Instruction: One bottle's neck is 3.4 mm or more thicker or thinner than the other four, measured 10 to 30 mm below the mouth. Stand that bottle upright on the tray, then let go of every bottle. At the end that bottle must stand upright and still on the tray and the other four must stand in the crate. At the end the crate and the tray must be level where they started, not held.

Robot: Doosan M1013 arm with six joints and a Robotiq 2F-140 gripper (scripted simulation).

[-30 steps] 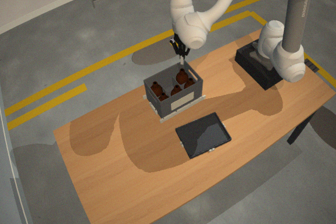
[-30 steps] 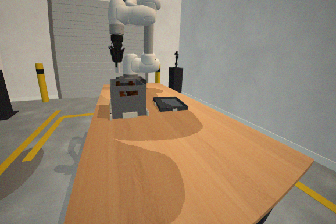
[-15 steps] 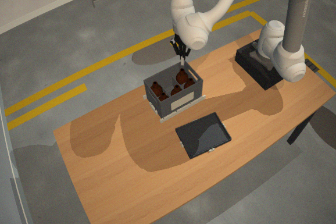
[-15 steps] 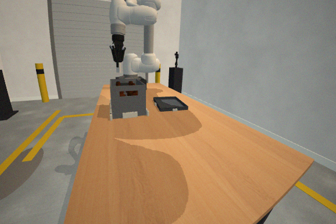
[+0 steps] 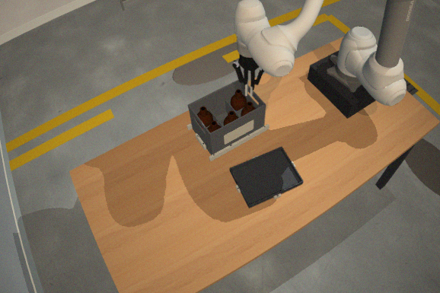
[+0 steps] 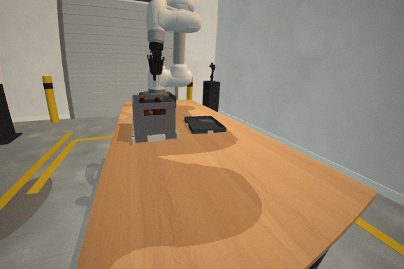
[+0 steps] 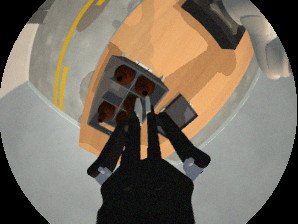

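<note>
My hand is 17 cm above the glass bottle, 9 cm short of it and 1 cm to the left of it. Also, from my hand: dark tray 25 cm to the left, 25 cm below, 11 cm ahead; then grey crate 17 cm below, 8 cm ahead, 5 cm to the right.
</note>
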